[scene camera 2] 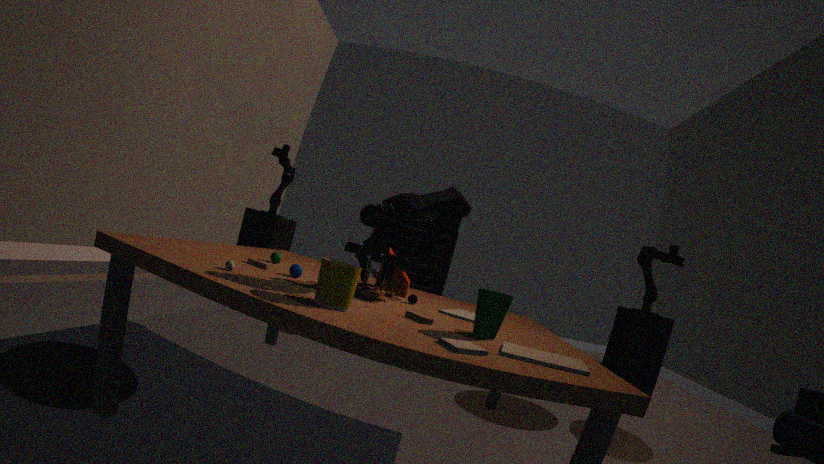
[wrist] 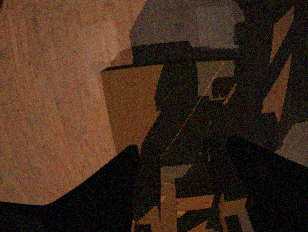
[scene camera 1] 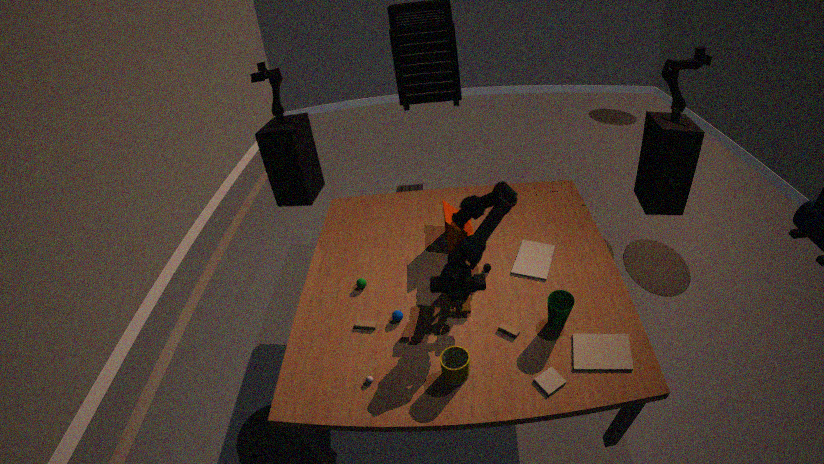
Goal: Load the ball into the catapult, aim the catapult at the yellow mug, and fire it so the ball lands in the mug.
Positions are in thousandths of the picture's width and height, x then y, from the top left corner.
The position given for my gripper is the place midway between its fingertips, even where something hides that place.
my gripper: scene camera 2 448,611; wrist 596,640; scene camera 1 558,645
green cup: scene camera 2 598,663; scene camera 1 680,654; not seen in the wrist view (out of frame)
